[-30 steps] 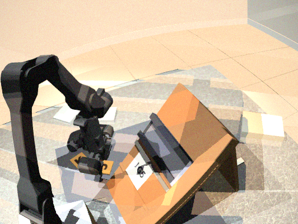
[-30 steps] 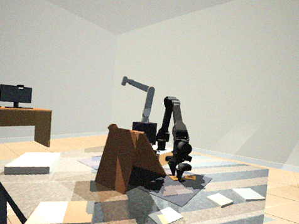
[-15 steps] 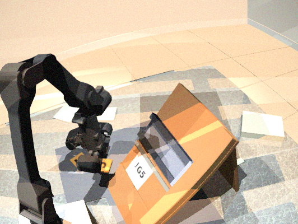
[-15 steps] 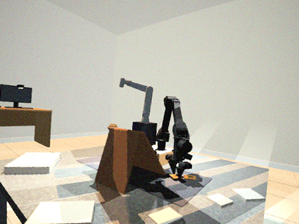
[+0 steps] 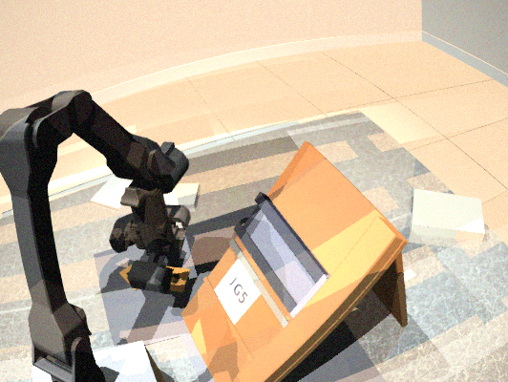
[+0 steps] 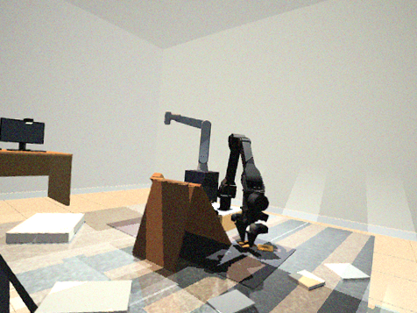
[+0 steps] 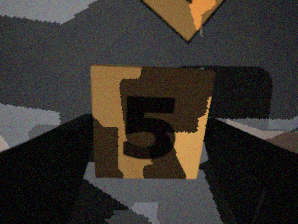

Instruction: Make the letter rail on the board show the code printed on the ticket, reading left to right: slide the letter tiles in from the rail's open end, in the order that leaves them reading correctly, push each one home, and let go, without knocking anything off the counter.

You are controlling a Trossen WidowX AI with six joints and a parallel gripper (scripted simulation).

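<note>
Now: gripper tip 140 mm to the left of the white ticket, 80 mm below it and 80 mm short of it. Also, from my gripper tip: 5 tile right at my gripper tip; dark mat 250 mm to the right, 20 mm below; white block 570 mm ahead, 130 mm to the right, 10 mm below.
</note>
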